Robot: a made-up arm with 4 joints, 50 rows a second.
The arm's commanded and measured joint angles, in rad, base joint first. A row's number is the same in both.
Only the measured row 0 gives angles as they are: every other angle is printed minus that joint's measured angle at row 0.
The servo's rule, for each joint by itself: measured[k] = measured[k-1] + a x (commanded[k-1-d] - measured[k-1]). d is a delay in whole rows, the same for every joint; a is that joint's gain. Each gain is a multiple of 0.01, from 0.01 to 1. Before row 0 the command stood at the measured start. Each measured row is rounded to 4 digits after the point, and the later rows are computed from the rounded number. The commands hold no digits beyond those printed.
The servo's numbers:
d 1
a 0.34 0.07 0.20 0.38
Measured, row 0:
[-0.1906, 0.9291, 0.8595, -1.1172]
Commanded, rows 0 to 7:
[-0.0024, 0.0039, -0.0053, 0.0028]
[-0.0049, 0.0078, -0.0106, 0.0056]
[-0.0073, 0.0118, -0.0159, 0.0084]
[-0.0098, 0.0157, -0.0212, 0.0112]
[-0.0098, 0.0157, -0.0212, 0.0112]
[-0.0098, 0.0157, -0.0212, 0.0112]
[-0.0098, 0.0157, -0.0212, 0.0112]
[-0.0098, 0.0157, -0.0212, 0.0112]
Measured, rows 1 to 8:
[0.0000, 0.0000, 0.0000, 0.0000]
[-0.0008, 0.0003, -0.0011, 0.0011]
[-0.0022, 0.0008, -0.0030, 0.0028]
[-0.0039, 0.0016, -0.0056, 0.0049]
[-0.0059, 0.0026, -0.0087, 0.0073]
[-0.0072, 0.0035, -0.0112, 0.0088]
[-0.0081, 0.0044, -0.0132, 0.0097]
[-0.0087, 0.0052, -0.0148, 0.0103]

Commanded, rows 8 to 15:
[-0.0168, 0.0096, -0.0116, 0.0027]
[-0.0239, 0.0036, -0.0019, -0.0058]
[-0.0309, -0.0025, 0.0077, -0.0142]
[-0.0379, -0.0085, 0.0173, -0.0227]
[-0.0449, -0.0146, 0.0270, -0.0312]
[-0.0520, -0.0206, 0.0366, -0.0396]
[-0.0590, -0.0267, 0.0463, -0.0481]
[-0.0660, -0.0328, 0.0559, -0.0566]
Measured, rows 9 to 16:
[-0.0091, 0.0059, -0.0161, 0.0106]
[-0.0117, 0.0062, -0.0152, 0.0076]
[-0.0158, 0.0060, -0.0125, 0.0025]
[-0.0209, 0.0054, -0.0085, -0.0038]
[-0.0267, 0.0044, -0.0033, -0.0110]
[-0.0329, 0.0031, 0.0028, -0.0187]
[-0.0394, 0.0014, 0.0096, -0.0266]
[-0.0461, -0.0006, 0.0169, -0.0348]

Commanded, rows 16 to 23:
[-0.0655, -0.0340, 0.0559, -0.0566]
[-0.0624, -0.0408, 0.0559, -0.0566]
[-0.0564, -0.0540, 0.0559, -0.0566]
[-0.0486, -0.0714, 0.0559, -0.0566]
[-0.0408, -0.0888, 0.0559, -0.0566]
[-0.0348, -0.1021, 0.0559, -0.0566]
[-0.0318, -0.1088, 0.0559, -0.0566]
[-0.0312, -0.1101, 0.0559, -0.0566]
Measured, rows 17 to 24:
[-0.0529, -0.0029, 0.0247, -0.0431]
[-0.0572, -0.0051, 0.0309, -0.0482]
[-0.0590, -0.0076, 0.0359, -0.0514]
[-0.0581, -0.0108, 0.0399, -0.0534]
[-0.0549, -0.0150, 0.0431, -0.0546]
[-0.0501, -0.0202, 0.0457, -0.0554]
[-0.0449, -0.0259, 0.0477, -0.0559]
[-0.0404, -0.0317, 0.0493, -0.0562]

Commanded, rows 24 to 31:
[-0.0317, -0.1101, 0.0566, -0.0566]
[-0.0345, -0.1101, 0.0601, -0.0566]
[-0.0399, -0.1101, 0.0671, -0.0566]
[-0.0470, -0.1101, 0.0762, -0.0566]
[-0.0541, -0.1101, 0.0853, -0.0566]
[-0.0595, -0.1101, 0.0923, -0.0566]
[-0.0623, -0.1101, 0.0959, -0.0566]
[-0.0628, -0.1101, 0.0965, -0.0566]
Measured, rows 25 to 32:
[-0.0373, -0.0372, 0.0506, -0.0564]
[-0.0354, -0.0423, 0.0518, -0.0565]
[-0.0351, -0.0470, 0.0535, -0.0565]
[-0.0367, -0.0514, 0.0562, -0.0565]
[-0.0402, -0.0555, 0.0602, -0.0565]
[-0.0449, -0.0593, 0.0652, -0.0565]
[-0.0499, -0.0629, 0.0706, -0.0565]
[-0.0541, -0.0662, 0.0757, -0.0565]

